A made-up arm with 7 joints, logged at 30 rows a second.
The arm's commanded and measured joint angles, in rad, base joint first. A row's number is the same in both.
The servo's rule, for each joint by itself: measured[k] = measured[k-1] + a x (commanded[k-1-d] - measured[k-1]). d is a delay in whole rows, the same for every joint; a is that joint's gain. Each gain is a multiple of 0.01, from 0.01 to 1. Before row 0 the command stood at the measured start. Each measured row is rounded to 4 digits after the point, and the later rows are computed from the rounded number. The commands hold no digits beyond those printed.
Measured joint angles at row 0: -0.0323, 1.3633, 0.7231, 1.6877, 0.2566, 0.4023, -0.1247
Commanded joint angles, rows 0 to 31: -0.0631, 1.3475, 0.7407, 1.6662, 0.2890, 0.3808, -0.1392; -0.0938, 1.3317, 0.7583, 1.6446, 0.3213, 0.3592, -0.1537; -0.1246, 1.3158, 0.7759, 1.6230, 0.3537, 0.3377, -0.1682; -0.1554, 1.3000, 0.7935, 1.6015, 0.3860, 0.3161, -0.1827; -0.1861, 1.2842, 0.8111, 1.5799, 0.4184, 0.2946, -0.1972; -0.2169, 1.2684, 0.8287, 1.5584, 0.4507, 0.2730, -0.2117; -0.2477, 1.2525, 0.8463, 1.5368, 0.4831, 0.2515, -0.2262; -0.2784, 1.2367, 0.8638, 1.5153, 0.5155, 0.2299, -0.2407; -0.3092, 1.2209, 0.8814, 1.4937, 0.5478, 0.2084, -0.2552; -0.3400, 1.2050, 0.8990, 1.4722, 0.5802, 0.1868, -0.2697; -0.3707, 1.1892, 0.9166, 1.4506, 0.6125, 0.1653, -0.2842; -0.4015, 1.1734, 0.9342, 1.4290, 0.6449, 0.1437, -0.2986; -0.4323, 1.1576, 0.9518, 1.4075, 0.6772, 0.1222, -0.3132; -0.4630, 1.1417, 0.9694, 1.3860, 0.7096, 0.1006, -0.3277; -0.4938, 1.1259, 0.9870, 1.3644, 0.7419, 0.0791, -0.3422; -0.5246, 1.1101, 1.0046, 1.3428, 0.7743, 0.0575, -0.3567; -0.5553, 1.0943, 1.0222, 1.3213, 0.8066, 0.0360, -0.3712; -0.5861, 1.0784, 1.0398, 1.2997, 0.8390, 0.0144, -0.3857; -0.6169, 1.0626, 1.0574, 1.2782, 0.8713, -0.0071, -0.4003; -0.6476, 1.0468, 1.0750, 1.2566, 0.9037, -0.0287, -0.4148; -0.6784, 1.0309, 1.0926, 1.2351, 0.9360, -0.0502, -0.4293; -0.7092, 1.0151, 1.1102, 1.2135, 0.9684, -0.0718, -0.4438; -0.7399, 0.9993, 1.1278, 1.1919, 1.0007, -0.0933, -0.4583; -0.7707, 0.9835, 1.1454, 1.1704, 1.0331, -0.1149, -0.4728; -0.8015, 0.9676, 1.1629, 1.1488, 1.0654, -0.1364, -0.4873; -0.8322, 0.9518, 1.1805, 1.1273, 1.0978, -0.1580, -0.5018; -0.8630, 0.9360, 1.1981, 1.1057, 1.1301, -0.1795, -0.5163; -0.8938, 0.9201, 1.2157, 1.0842, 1.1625, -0.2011, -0.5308; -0.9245, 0.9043, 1.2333, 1.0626, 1.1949, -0.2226, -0.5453; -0.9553, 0.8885, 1.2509, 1.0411, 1.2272, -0.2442, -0.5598; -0.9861, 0.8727, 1.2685, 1.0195, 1.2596, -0.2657, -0.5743; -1.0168, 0.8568, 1.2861, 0.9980, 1.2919, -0.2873, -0.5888
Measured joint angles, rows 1 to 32: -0.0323, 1.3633, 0.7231, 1.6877, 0.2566, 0.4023, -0.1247; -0.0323, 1.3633, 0.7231, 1.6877, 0.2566, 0.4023, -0.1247; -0.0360, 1.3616, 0.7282, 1.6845, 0.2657, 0.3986, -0.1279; -0.0429, 1.3583, 0.7369, 1.6785, 0.2813, 0.3919, -0.1336; -0.0527, 1.3536, 0.7482, 1.6702, 0.3016, 0.3827, -0.1412; -0.0650, 1.3477, 0.7613, 1.6599, 0.3252, 0.3714, -0.1503; -0.0795, 1.3407, 0.7757, 1.6479, 0.3513, 0.3583, -0.1606; -0.0960, 1.3327, 0.7911, 1.6345, 0.3791, 0.3438, -0.1718; -0.1142, 1.3239, 0.8071, 1.6198, 0.4082, 0.3281, -0.1838; -0.1339, 1.3143, 0.8235, 1.6041, 0.4382, 0.3114, -0.1963; -0.1549, 1.3040, 0.8403, 1.5875, 0.4689, 0.2939, -0.2093; -0.1771, 1.2931, 0.8573, 1.5702, 0.5001, 0.2757, -0.2226; -0.2003, 1.2817, 0.8745, 1.5523, 0.5316, 0.2569, -0.2362; -0.2244, 1.2698, 0.8918, 1.5338, 0.5633, 0.2377, -0.2499; -0.2493, 1.2575, 0.9092, 1.5149, 0.5952, 0.2181, -0.2638; -0.2749, 1.2448, 0.9267, 1.4956, 0.6272, 0.1981, -0.2779; -0.3012, 1.2317, 0.9442, 1.4759, 0.6593, 0.1779, -0.2920; -0.3280, 1.2183, 0.9617, 1.4559, 0.6915, 0.1574, -0.3062; -0.3553, 1.2047, 0.9792, 1.4357, 0.7237, 0.1368, -0.3205; -0.3830, 1.1908, 0.9968, 1.4153, 0.7560, 0.1160, -0.3348; -0.4111, 1.1767, 1.0144, 1.3947, 0.7883, 0.0951, -0.3492; -0.4395, 1.1624, 1.0320, 1.3740, 0.8206, 0.0741, -0.3636; -0.4682, 1.1479, 1.0496, 1.3532, 0.8529, 0.0530, -0.3781; -0.4971, 1.1333, 1.0672, 1.3322, 0.8852, 0.0318, -0.3926; -0.5262, 1.1186, 1.0848, 1.3112, 0.9175, 0.0105, -0.4071; -0.5555, 1.1037, 1.1024, 1.2901, 0.9499, -0.0108, -0.4216; -0.5850, 1.0887, 1.1199, 1.2689, 0.9822, -0.0322, -0.4361; -0.6147, 1.0736, 1.1375, 1.2477, 1.0146, -0.0536, -0.4506; -0.6445, 1.0585, 1.1551, 1.2264, 1.0469, -0.0750, -0.4651; -0.6744, 1.0433, 1.1727, 1.2051, 1.0793, -0.0964, -0.4796; -0.7044, 1.0280, 1.1903, 1.1837, 1.1117, -0.1179, -0.4941; -0.7345, 1.0127, 1.2079, 1.1623, 1.1440, -0.1394, -0.5086
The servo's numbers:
d 2
a 0.12 0.11 0.29 0.15 0.28 0.17 0.22

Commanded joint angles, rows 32 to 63: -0.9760, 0.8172, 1.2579, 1.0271, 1.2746, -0.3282, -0.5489; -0.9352, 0.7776, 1.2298, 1.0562, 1.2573, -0.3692, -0.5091; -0.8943, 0.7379, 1.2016, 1.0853, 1.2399, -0.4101, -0.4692; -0.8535, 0.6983, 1.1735, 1.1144, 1.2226, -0.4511, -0.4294; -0.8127, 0.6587, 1.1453, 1.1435, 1.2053, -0.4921, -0.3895; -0.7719, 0.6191, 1.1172, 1.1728, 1.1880, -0.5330, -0.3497; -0.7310, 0.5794, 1.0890, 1.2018, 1.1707, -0.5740, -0.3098; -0.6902, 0.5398, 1.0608, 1.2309, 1.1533, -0.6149, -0.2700; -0.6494, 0.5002, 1.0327, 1.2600, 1.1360, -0.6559, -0.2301; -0.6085, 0.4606, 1.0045, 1.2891, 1.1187, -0.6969, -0.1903; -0.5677, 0.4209, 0.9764, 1.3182, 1.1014, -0.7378, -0.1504; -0.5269, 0.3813, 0.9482, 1.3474, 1.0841, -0.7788, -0.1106; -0.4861, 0.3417, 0.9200, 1.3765, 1.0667, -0.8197, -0.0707; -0.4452, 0.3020, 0.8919, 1.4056, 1.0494, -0.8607, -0.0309; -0.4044, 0.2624, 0.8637, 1.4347, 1.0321, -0.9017, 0.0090; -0.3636, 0.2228, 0.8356, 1.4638, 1.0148, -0.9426, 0.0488; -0.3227, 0.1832, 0.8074, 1.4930, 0.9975, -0.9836, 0.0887; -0.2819, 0.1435, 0.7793, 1.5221, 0.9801, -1.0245, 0.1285; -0.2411, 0.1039, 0.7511, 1.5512, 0.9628, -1.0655, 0.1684; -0.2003, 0.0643, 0.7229, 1.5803, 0.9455, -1.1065, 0.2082; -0.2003, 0.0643, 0.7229, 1.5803, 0.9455, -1.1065, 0.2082; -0.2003, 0.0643, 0.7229, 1.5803, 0.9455, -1.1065, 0.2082; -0.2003, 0.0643, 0.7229, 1.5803, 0.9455, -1.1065, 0.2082; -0.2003, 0.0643, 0.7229, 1.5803, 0.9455, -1.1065, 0.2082; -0.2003, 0.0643, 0.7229, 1.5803, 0.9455, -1.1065, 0.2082; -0.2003, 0.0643, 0.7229, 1.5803, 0.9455, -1.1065, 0.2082; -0.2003, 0.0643, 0.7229, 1.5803, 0.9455, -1.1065, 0.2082; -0.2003, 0.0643, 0.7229, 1.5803, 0.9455, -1.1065, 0.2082; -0.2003, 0.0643, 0.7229, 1.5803, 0.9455, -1.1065, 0.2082; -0.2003, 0.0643, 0.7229, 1.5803, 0.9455, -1.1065, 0.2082; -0.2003, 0.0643, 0.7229, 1.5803, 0.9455, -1.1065, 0.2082; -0.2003, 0.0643, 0.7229, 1.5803, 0.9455, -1.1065, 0.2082
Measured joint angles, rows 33 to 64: -0.7647, 0.9973, 1.2255, 1.1409, 1.1764, -0.1609, -0.5231; -0.7950, 0.9818, 1.2431, 1.1195, 1.2087, -0.1824, -0.5376; -0.8167, 0.9637, 1.2474, 1.1056, 1.2272, -0.2072, -0.5401; -0.8309, 0.9432, 1.2423, 1.0982, 1.2356, -0.2347, -0.5333; -0.8385, 0.9206, 1.2305, 1.0963, 1.2368, -0.2645, -0.5192; -0.8403, 0.8961, 1.2140, 1.0990, 1.2328, -0.2962, -0.4994; -0.8370, 0.8700, 1.1941, 1.1057, 1.2251, -0.3295, -0.4752; -0.8292, 0.8424, 1.1718, 1.1158, 1.2147, -0.3641, -0.4476; -0.8174, 0.8135, 1.1478, 1.1287, 1.2024, -0.3998, -0.4173; -0.8021, 0.7834, 1.1226, 1.1440, 1.1887, -0.4364, -0.3849; -0.7838, 0.7522, 1.0965, 1.1614, 1.1739, -0.4737, -0.3508; -0.7628, 0.7201, 1.0698, 1.1806, 1.1584, -0.5116, -0.3155; -0.7394, 0.6872, 1.0427, 1.2012, 1.1424, -0.5501, -0.2792; -0.7139, 0.6536, 1.0153, 1.2231, 1.1261, -0.5890, -0.2421; -0.6866, 0.6193, 0.9877, 1.2461, 1.1095, -0.6282, -0.2044; -0.6576, 0.5844, 0.9599, 1.2700, 1.0927, -0.6677, -0.1662; -0.6272, 0.5490, 0.9320, 1.2947, 1.0757, -0.7075, -0.1277; -0.5956, 0.5131, 0.9040, 1.3201, 1.0586, -0.7475, -0.0889; -0.5629, 0.4768, 0.8760, 1.3460, 1.0415, -0.7876, -0.0498; -0.5292, 0.4401, 0.8480, 1.3724, 1.0243, -0.8279, -0.0106; -0.4946, 0.4031, 0.8199, 1.3992, 1.0071, -0.8683, 0.0288; -0.4593, 0.3658, 0.7918, 1.4264, 0.9899, -0.9088, 0.0683; -0.4282, 0.3326, 0.7718, 1.4495, 0.9775, -0.9424, 0.0991; -0.4009, 0.3031, 0.7576, 1.4691, 0.9685, -0.9703, 0.1231; -0.3768, 0.2768, 0.7475, 1.4858, 0.9621, -0.9935, 0.1418; -0.3556, 0.2534, 0.7404, 1.5000, 0.9575, -1.0127, 0.1564; -0.3370, 0.2326, 0.7353, 1.5120, 0.9541, -1.0286, 0.1678; -0.3206, 0.2141, 0.7317, 1.5222, 0.9517, -1.0418, 0.1767; -0.3062, 0.1976, 0.7291, 1.5309, 0.9500, -1.0528, 0.1836; -0.2935, 0.1829, 0.7273, 1.5383, 0.9487, -1.0619, 0.1890; -0.2823, 0.1699, 0.7260, 1.5446, 0.9478, -1.0695, 0.1932; -0.2725, 0.1583, 0.7251, 1.5500, 0.9472, -1.0758, 0.1965
